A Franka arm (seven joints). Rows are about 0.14 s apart.
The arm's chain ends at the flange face. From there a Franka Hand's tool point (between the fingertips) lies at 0.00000 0.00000 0.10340 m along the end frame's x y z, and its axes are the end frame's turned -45 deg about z.
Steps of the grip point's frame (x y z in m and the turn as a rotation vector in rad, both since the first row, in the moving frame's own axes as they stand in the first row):
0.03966 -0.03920 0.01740 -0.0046 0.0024 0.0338
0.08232 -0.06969 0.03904 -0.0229 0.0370 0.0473
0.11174 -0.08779 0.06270 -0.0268 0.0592 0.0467
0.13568 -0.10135 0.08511 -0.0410 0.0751 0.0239
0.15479 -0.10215 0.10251 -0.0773 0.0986 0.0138
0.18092 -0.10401 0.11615 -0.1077 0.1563 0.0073
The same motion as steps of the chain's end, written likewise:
-0.00018 -0.05593 0.01740 -0.0016 0.0049 0.0338
0.00453 -0.10656 0.03914 0.0100 0.0424 0.0473
0.01060 -0.13887 0.06292 0.0229 0.0608 0.0467
0.01577 -0.16522 0.08549 0.0241 0.0821 0.0239
0.02438 -0.18022 0.10332 0.0151 0.1244 0.0138
0.03518 -0.19801 0.11801 0.0344 0.1867 0.0073

